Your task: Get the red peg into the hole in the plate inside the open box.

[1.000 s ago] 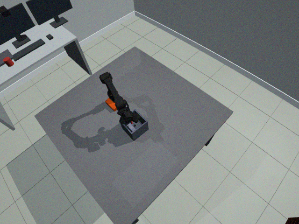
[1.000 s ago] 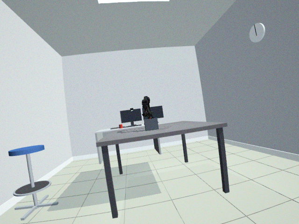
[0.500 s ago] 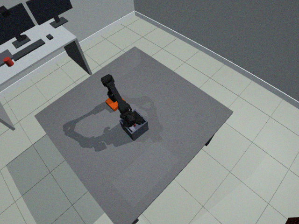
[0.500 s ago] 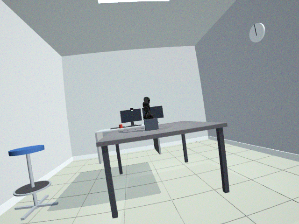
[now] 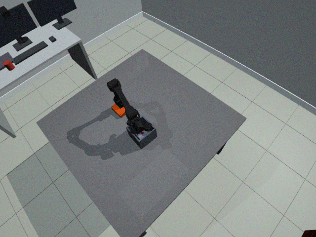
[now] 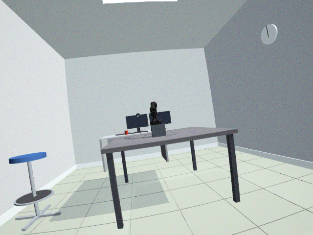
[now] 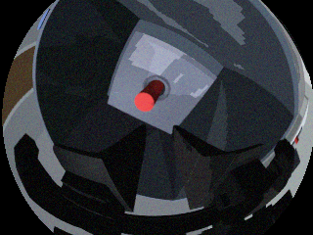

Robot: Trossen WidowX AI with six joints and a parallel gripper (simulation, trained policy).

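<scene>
My gripper tip is now 20 mm short of the red peg, 20 mm to the left of it and 10 mm above it. From my gripper tip the other things lie so: pale plate (20 mm ahead, 30 mm to the right, 40 mm below).
</scene>
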